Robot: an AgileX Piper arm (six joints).
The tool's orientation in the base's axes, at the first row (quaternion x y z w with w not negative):
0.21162, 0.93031, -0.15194, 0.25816
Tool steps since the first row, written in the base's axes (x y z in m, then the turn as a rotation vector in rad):
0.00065, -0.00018, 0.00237, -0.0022, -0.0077, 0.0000
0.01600, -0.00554, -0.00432, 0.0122, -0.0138, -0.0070
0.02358, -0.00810, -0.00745, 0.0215, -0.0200, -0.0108
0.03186, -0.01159, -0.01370, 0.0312, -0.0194, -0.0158
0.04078, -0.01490, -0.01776, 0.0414, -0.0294, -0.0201
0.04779, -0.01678, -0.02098, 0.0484, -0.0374, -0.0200
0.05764, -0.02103, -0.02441, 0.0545, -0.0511, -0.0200
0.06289, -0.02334, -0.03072, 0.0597, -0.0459, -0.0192
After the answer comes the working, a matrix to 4 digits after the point.
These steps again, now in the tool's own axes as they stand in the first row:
-0.00185, -0.00026, -0.00160, -0.0007, -0.0077, 0.0021
-0.01183, 0.00352, 0.01237, -0.0100, -0.0050, 0.0162
-0.01682, 0.00543, 0.01910, -0.0171, -0.0053, 0.0256
-0.02095, 0.00740, 0.02904, -0.0218, 0.0007, 0.0335
-0.02672, 0.00946, 0.03738, -0.0305, -0.0024, 0.0452
-0.03100, 0.01170, 0.04367, -0.0385, -0.0060, 0.0512
-0.03813, 0.01328, 0.05225, -0.0476, -0.0150, 0.0591
-0.03950, 0.01485, 0.06052, -0.0504, -0.0081, 0.0586

The tool's axes in the first row as the columns of a matrix, in the base's axes (rounded; the answer above uses it unrounded):
-0.7771, 0.4722, 0.4160
0.3153, 0.8643, -0.3920
-0.5446, -0.1734, -0.8205

